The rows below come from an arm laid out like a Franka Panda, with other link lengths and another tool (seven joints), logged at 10 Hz.
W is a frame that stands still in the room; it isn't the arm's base.
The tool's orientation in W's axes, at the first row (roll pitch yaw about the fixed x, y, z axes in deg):
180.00 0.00 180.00
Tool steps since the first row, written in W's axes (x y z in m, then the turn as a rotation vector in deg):
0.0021 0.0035 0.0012 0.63 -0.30 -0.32
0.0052 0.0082 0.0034 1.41 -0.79 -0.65
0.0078 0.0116 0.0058 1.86 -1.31 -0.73
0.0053 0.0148 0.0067 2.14 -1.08 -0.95
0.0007 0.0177 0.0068 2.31 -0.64 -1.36
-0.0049 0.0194 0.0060 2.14 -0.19 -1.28
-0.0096 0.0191 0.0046 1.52 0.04 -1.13
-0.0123 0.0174 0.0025 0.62 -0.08 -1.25
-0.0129 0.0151 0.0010 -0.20 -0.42 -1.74
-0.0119 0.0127 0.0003 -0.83 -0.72 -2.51
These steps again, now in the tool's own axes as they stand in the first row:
-0.0021 0.0035 -0.0012 -0.63 -0.30 0.32
-0.0052 0.0082 -0.0034 -1.41 -0.79 0.65
-0.0078 0.0116 -0.0058 -1.86 -1.31 0.73
-0.0053 0.0148 -0.0067 -2.14 -1.08 0.95
-0.0007 0.0177 -0.0068 -2.31 -0.64 1.36
0.0049 0.0194 -0.0060 -2.14 -0.19 1.28
0.0096 0.0191 -0.0046 -1.52 0.04 1.13
0.0123 0.0174 -0.0025 -0.62 -0.08 1.25
0.0129 0.0151 -0.0010 0.20 -0.42 1.74
0.0119 0.0127 -0.0003 0.83 -0.72 2.51

